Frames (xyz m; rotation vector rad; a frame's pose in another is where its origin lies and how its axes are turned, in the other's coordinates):
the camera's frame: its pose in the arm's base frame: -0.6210 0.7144 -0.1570 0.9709 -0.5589 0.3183
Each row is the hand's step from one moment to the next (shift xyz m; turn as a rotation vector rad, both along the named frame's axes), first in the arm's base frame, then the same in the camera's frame.
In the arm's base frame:
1: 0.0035 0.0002 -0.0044 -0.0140 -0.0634 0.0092
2: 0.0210 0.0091 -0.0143 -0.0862 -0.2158 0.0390
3: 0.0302 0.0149 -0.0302 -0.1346 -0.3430 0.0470
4: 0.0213 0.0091 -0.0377 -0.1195 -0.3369 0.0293
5: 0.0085 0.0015 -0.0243 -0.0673 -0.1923 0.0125
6: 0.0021 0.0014 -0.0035 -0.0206 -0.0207 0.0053
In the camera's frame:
1: 0.0003 -0.0046 -0.0032 -0.0067 -0.0207 0.0619
2: 0.0089 -0.0153 -0.0204 -0.0497 -0.0460 0.2257
3: 0.0073 -0.0277 -0.0350 -0.0857 -0.0847 0.3514
4: -0.0044 -0.0315 -0.0307 -0.0836 -0.1010 0.3339
5: -0.0071 -0.0201 -0.0145 -0.0494 -0.0610 0.1884
6: -0.0003 -0.0027 -0.0034 -0.0139 0.0027 0.0261

